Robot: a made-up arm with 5 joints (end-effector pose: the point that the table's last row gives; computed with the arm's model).
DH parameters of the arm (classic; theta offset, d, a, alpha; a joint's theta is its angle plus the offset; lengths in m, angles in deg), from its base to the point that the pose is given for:
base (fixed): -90 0.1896 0 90
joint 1: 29.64 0 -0.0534 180
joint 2: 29.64 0.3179 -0.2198 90
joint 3: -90 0.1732 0.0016 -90
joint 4: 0 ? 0.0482 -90
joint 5: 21.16 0 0.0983 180
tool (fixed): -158.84 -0.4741 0 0
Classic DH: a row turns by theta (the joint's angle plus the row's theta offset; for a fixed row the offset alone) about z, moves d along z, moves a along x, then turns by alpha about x.
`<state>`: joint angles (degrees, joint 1 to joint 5).
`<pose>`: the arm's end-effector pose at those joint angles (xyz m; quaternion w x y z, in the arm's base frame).
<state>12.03 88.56 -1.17 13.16 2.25</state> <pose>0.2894 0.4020 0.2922 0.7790 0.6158 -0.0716 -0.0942</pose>
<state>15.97 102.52 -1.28 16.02 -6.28</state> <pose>0.3092 0.3711 0.3361 0.7266 0.6715 -0.1308 -0.0639</pose>
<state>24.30 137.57 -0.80 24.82 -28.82</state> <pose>0.3824 0.2586 0.4237 0.5670 0.7612 -0.3117 -0.0435</pose>
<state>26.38 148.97 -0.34 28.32 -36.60</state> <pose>0.4150 0.2107 0.4416 0.5106 0.7710 -0.3761 -0.0586</pose>
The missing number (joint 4, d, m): 0.0408
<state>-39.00 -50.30 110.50 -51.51 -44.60</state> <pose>0.5534 -0.1284 0.2207 0.1700 -0.2543 0.4494 0.8393</pose>
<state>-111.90 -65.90 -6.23 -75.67 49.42</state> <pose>-0.1546 0.1354 0.5685 0.7311 0.0651 0.6690 -0.1165</pose>
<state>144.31 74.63 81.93 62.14 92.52</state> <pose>0.3272 0.1152 -0.4320 0.9945 -0.0642 -0.0657 -0.0506</pose>
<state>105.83 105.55 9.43 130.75 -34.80</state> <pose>0.7737 0.1944 0.5248 0.3855 -0.2006 -0.8865 0.1590</pose>
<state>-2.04 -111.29 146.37 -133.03 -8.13</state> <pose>0.5363 0.5837 -0.1251 0.6478 0.5678 -0.5062 0.0415</pose>
